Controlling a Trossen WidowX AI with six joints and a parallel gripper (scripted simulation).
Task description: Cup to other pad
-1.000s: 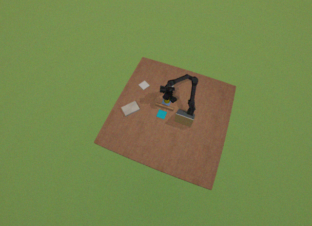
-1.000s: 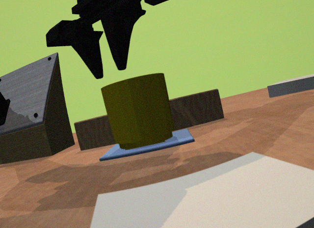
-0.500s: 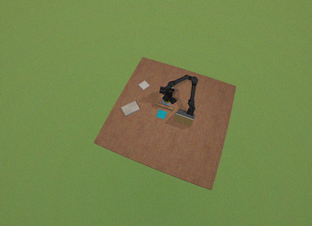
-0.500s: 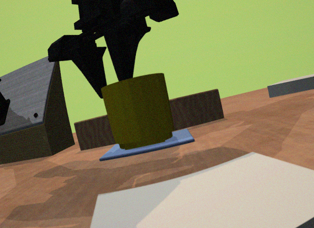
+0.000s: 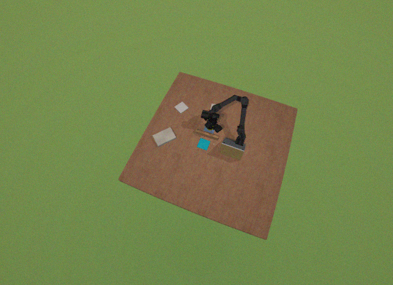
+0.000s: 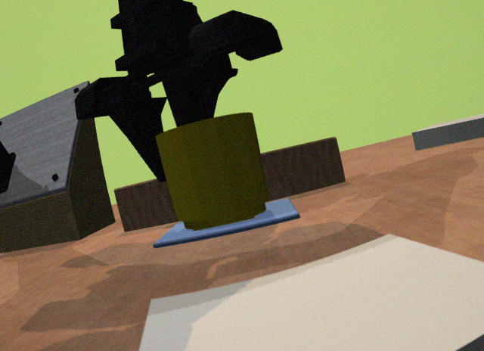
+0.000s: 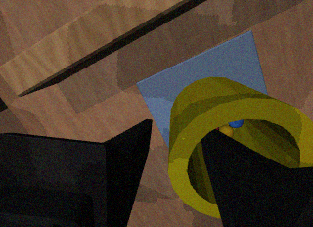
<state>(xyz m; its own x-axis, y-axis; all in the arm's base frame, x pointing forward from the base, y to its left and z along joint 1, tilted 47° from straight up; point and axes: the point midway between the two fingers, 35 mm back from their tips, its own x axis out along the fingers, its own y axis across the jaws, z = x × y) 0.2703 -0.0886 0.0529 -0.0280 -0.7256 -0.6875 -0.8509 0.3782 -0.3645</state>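
My gripper tip is now 2 cm short of the yellow cup and 2 cm to the left of it. The rest, counted from my gripper tip: teal pad: 3 cm ahead, 16 cm to the left, 5 cm below; then blue pad: 3 cm ahead, 1 cm to the right, 5 cm below; then blue marble: 4 cm ahead, 2 cm to the right, 2 cm below.
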